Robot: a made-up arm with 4 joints.
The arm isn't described. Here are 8 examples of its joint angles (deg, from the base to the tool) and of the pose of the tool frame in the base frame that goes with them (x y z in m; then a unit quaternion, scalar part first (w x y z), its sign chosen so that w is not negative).
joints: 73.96 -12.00 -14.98 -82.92
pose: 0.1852 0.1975 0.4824 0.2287 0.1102 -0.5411 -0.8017
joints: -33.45 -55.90 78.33 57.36
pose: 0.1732 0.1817 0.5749 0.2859 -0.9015 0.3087 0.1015
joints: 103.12 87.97 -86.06 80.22
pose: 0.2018 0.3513 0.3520 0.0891 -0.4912 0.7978 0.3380
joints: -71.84 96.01 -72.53 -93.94
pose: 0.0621 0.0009 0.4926 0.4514 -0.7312 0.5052 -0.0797
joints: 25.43 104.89 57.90 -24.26
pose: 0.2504 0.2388 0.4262 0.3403 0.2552 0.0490 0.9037
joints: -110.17 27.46 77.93 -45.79
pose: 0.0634 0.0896 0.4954 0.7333 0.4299 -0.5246 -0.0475
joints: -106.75 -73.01 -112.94 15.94
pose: -0.0350 0.1301 0.4631 0.0471 0.3049 0.6234 0.7185
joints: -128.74 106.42 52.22 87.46
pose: 0.0513 0.0012 0.4810 0.6924 0.3697 -0.0687 0.6158
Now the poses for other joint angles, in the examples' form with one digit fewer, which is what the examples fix.
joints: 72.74 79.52 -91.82 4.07
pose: 0.257 0.299 0.395 0.102 -0.722 0.460 0.506
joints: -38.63 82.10 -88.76 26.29
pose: 0.172 -0.053 0.507 0.595 0.011 0.803 -0.037
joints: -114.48 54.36 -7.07 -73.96
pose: 0.014 0.086 0.452 0.959 -0.097 0.173 -0.203
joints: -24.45 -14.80 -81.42 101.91
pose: 0.086 -0.018 0.494 0.360 -0.386 -0.809 0.259
